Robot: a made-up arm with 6 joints.
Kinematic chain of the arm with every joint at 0, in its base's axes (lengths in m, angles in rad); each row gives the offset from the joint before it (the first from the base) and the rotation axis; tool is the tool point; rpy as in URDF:
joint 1: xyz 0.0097 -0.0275 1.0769 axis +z
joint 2: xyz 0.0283 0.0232 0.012 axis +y
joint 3: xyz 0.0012 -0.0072 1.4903 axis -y
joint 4: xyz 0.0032 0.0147 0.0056 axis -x
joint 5: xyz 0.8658 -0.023 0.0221 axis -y
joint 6: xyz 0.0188 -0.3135 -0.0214 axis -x
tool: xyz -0.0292 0.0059 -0.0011 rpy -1.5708 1.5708 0
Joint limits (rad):
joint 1: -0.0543..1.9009
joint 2: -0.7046..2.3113
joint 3: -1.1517..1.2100
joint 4: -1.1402..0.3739
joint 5: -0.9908..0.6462
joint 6: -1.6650..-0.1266
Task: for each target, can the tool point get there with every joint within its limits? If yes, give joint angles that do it. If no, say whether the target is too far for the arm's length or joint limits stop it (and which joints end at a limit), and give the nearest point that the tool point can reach.
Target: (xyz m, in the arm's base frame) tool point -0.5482 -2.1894 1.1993
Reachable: no: joint limits stop it (at a limit: joint 2, joint 3, joint 5, joint 6) | nearest point -0.0767 -0.3624 1.6682 | short by 1.944 m
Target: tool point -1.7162 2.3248 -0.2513
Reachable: no: too far | nearest point -0.5640 1.9735 0.0919 | short by 1.252 m
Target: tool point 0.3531 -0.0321 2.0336
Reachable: yes | joints 1.0503 -0.4177 -0.8818 -0.1926 -0.7235 -1.2892
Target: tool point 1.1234 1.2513 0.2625
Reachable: yes | joints 0.9609 1.5385 0.4419 -0.8960 -0.2656 -0.4608
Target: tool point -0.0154 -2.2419 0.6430
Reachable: no: joint limits stop it (at a limit: joint 1, joint 2, joint 3, joint 5, joint 6) | nearest point 0.3030 -0.3477 0.3820 | short by 1.938 m
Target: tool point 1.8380 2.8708 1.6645
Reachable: no: too far | nearest point 1.2746 1.9777 1.4856 | short by 1.071 m
